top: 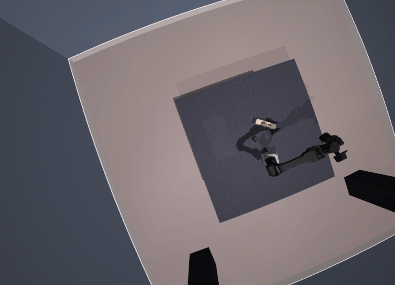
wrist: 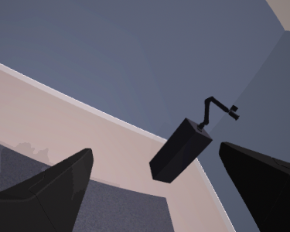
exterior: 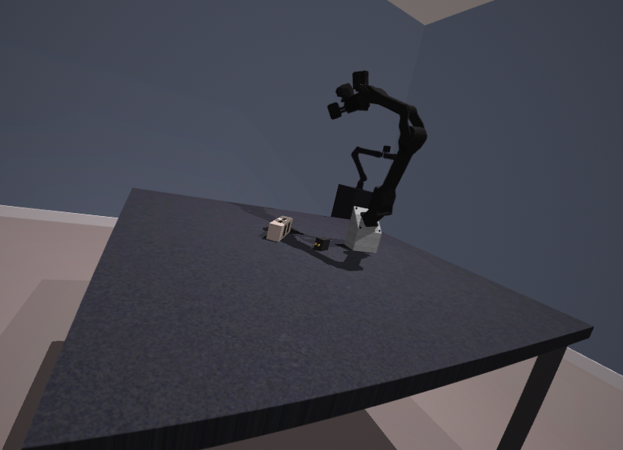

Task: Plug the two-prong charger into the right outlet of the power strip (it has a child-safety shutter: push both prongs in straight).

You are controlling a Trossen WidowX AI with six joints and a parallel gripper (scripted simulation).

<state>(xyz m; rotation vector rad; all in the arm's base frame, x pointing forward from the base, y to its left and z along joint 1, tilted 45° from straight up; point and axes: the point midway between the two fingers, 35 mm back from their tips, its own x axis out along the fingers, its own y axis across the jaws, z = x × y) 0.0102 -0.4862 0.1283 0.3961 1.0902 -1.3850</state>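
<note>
Now: gripper tip 17 cm short of the black two-prong charger, 34 cm to the right of it and 53 cm above it.
</note>
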